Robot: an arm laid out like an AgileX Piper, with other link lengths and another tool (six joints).
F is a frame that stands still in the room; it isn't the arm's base.
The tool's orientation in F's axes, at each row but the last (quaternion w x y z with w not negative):
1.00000, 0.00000, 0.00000, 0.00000
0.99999, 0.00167, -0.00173, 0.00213
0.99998, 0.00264, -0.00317, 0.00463
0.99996, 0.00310, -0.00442, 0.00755
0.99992, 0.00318, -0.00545, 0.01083
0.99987, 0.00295, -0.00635, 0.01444
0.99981, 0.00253, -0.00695, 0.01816
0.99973, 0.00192, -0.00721, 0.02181
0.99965, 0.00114, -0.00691, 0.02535
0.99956, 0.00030, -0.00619, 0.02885
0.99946, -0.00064, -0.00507, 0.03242
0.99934, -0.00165, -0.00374, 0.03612
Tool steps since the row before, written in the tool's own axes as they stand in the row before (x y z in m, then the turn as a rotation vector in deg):
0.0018, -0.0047, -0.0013, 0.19, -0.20, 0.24
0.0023, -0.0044, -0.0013, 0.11, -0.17, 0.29
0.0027, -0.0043, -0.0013, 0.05, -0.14, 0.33
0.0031, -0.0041, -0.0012, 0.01, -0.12, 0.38
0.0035, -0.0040, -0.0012, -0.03, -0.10, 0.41
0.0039, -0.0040, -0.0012, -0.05, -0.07, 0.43
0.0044, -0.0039, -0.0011, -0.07, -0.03, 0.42
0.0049, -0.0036, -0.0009, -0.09, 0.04, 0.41
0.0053, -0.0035, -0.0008, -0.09, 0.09, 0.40
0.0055, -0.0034, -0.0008, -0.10, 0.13, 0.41
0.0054, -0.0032, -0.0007, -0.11, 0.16, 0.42
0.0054, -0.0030, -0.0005, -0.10, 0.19, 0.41
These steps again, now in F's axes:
0.0018, -0.0047, -0.0013, 0.19, -0.20, 0.24
0.0023, -0.0044, -0.0013, 0.11, -0.17, 0.29
0.0027, -0.0043, -0.0013, 0.05, -0.14, 0.33
0.0032, -0.0040, -0.0012, 0.01, -0.12, 0.38
0.0036, -0.0039, -0.0012, -0.03, -0.10, 0.41
0.0040, -0.0039, -0.0012, -0.05, -0.07, 0.43
0.0046, -0.0037, -0.0011, -0.07, -0.03, 0.42
0.0051, -0.0034, -0.0008, -0.10, 0.03, 0.41
0.0055, -0.0032, -0.0007, -0.10, 0.08, 0.40
0.0057, -0.0031, -0.0007, -0.11, 0.12, 0.41
0.0056, -0.0028, -0.0006, -0.12, 0.15, 0.42
0.0056, -0.0026, -0.0004, -0.12, 0.18, 0.41

